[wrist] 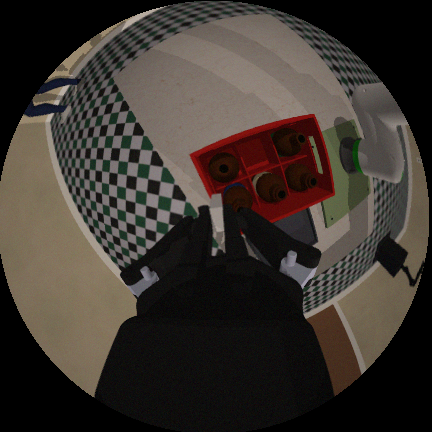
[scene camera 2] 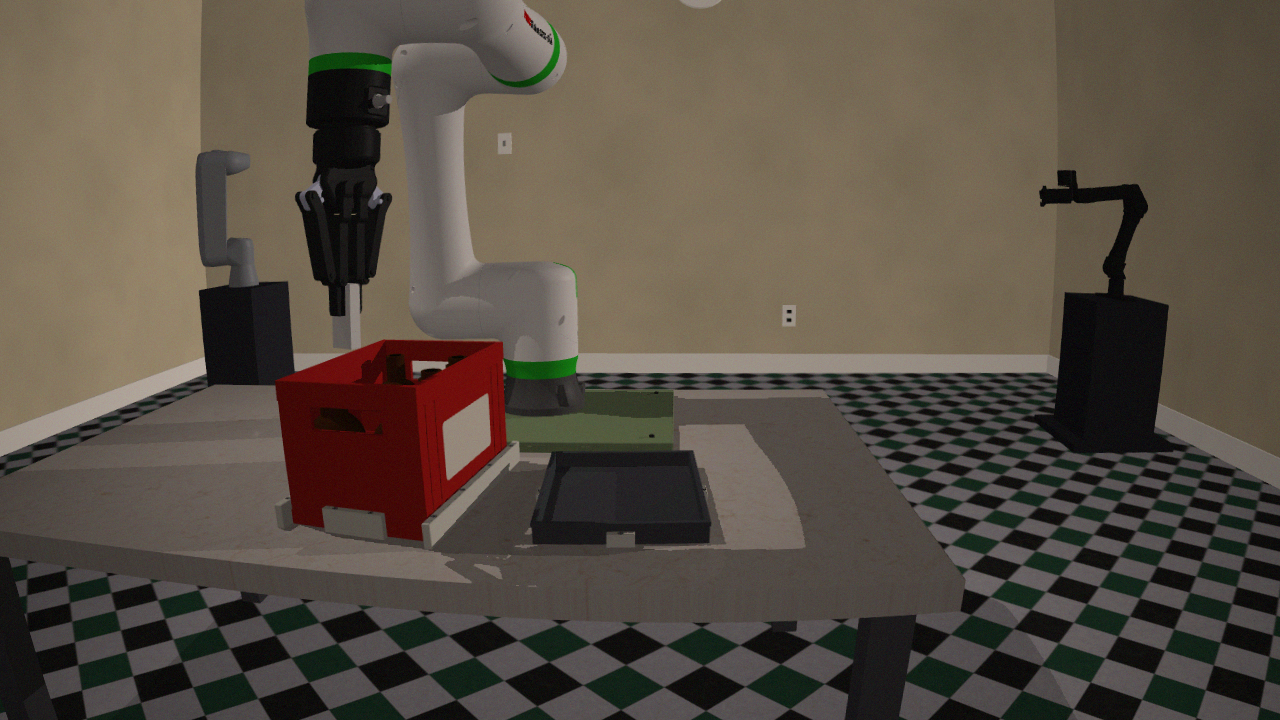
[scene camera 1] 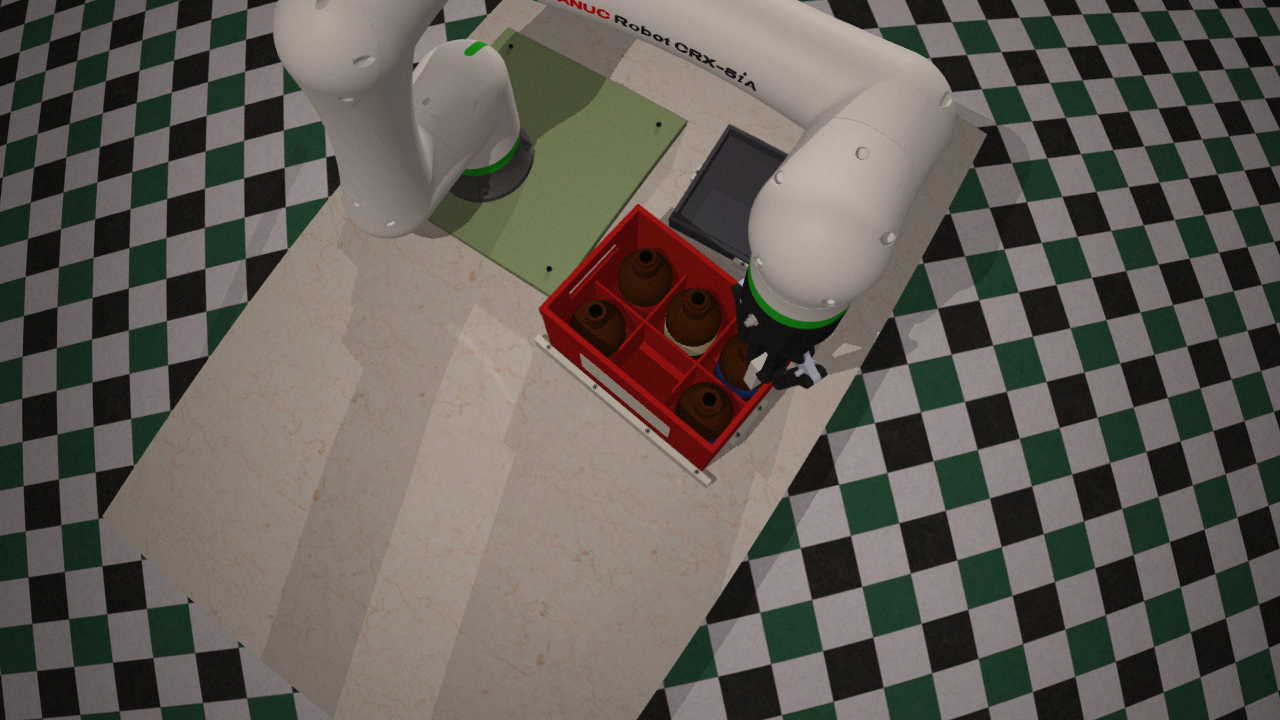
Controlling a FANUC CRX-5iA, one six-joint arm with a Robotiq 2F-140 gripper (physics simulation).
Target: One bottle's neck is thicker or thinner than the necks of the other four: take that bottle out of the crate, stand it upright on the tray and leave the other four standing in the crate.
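Places are measured from the arm's base along level axes (x ahead, y left, z up), in metres.
Where they show: gripper, fingertip midpoint: [wrist: 217,202] [scene camera 2: 347,347] [scene camera 1: 757,377]; arm's base, link origin: [wrist: 349,155] [scene camera 2: 542,406] [scene camera 1: 485,159].
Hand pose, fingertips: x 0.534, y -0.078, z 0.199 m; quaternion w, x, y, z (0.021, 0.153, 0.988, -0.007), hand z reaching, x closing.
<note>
Each offset is from my fingertips to the top centre of the thing.
The red crate {dx -0.122, dy +0.003, dz -0.037 m} [scene camera 1: 693,449] [scene camera 2: 353,465] [wrist: 300,209] holds brown bottles in five of its six compartments. They are a bottle {dx -0.204, dy +0.053, dz -0.049 m} [scene camera 1: 644,279] [wrist: 301,177], a white-banded bottle {dx -0.120, dy +0.050, dz -0.049 m} [scene camera 1: 693,313] [wrist: 272,187], a bottle {dx -0.208, dy -0.042, dz -0.049 m} [scene camera 1: 597,326] [wrist: 288,141], a corner bottle {dx -0.032, dy -0.043, dz -0.049 m} [scene camera 1: 707,410] [wrist: 225,167] and a blue-banded bottle {dx -0.028, dy +0.047, dz -0.049 m} [scene camera 1: 733,365] [wrist: 236,200]. I cannot tell which neck differs. My gripper [scene camera 1: 756,368] [scene camera 2: 347,331] [wrist: 217,202] is shut and empty, its tips above the crate rim beside the blue-banded bottle, partly hiding it. The dark tray {dx -0.138, dy +0.280, dz -0.186 m} [scene camera 1: 725,201] [scene camera 2: 572,531] [wrist: 300,227] holds no bottle.
Pale rails [scene camera 1: 626,411] [scene camera 2: 469,497] edge the crate's foot. The green base plate [scene camera 1: 590,170] [scene camera 2: 626,420] [wrist: 345,200] lies beyond the crate and tray, under the arm's base. The arm hides part of the tray in the first scene view.
</note>
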